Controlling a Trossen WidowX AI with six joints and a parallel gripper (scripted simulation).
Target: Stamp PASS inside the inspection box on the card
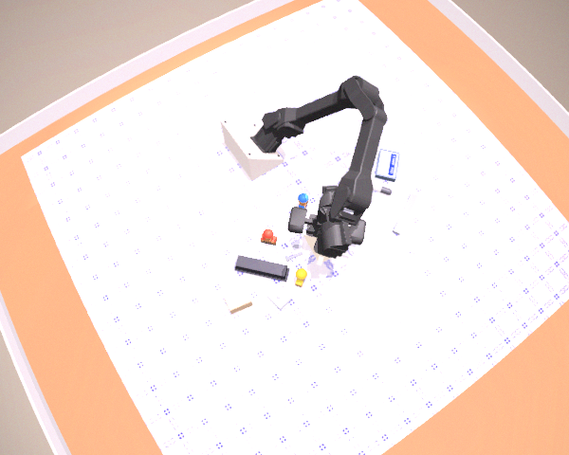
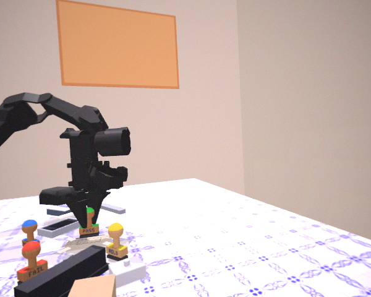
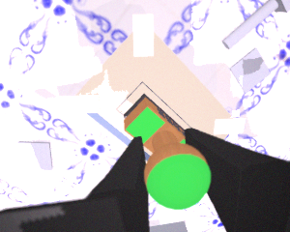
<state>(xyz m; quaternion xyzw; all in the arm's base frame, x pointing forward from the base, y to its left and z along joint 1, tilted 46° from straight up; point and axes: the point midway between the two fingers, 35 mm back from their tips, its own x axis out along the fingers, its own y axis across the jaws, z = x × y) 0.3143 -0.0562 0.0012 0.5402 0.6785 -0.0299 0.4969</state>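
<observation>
Right now my gripper tip is 40 mm above the beige card. From my gripper tip the other things lie so: yellow hold stamp 40 mm ahead, 110 mm to the right, 20 mm below; blue-knob stamp 120 mm behind, 20 mm to the left, 20 mm below; ink pad tray 60 mm behind, 120 mm to the left, 30 mm below.
</observation>
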